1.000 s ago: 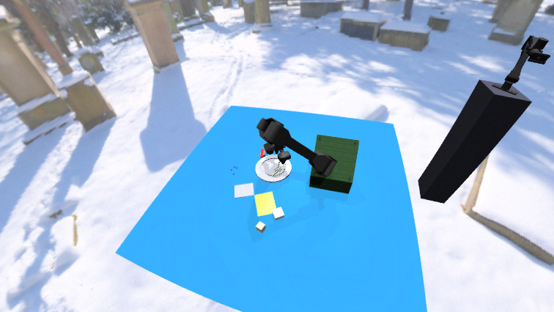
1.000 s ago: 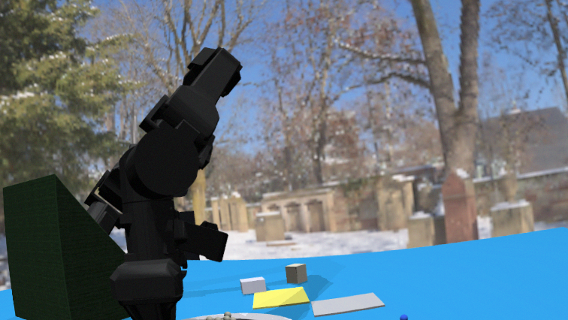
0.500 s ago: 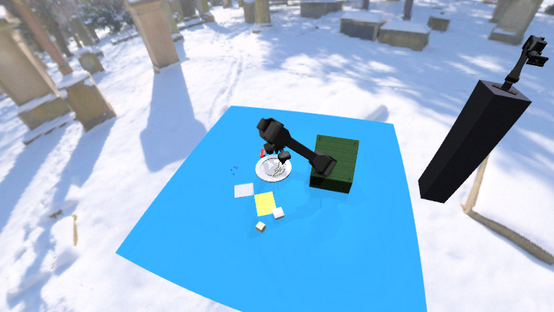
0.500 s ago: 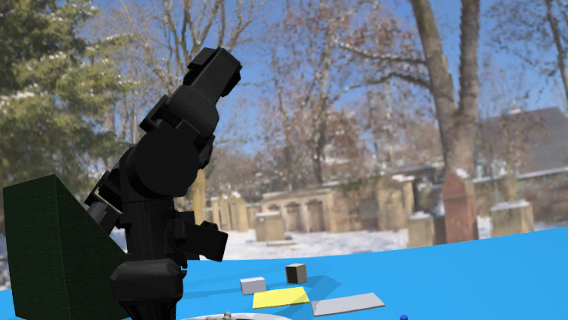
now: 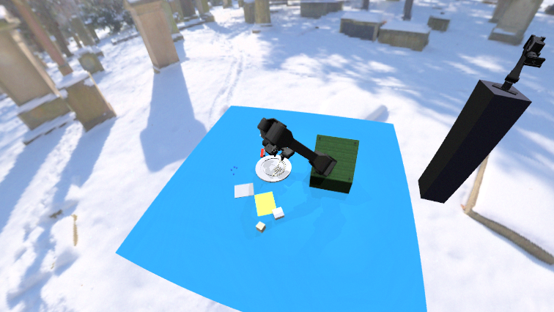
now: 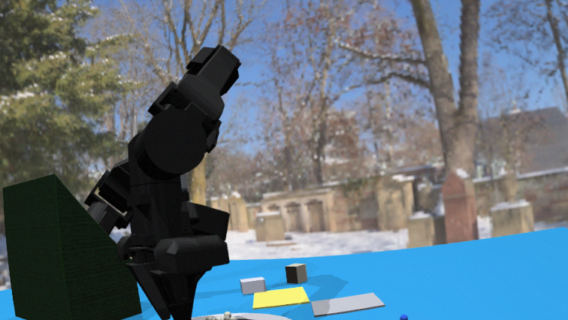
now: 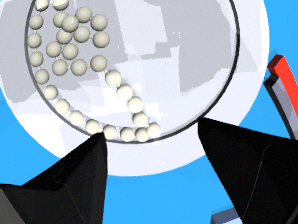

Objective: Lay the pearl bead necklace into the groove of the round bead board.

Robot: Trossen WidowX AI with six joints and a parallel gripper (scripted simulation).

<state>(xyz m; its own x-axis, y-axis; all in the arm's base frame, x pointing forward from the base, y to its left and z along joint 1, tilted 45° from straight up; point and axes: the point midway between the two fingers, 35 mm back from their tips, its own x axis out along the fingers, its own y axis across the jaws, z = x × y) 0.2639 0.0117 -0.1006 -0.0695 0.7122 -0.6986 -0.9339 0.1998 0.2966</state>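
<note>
Now: gripper tip 20 mm short of the round white bead board, 50 mm to the right of it and 30 mm above it. From my gripper tip the other things lie so: yellow tile 30 mm behind, 270 mm to the left, 40 mm below; red object 120 mm ahead, 60 mm to the right, 30 mm below; grey tile 100 mm ahead, 240 mm to the left, 40 mm below.
</note>
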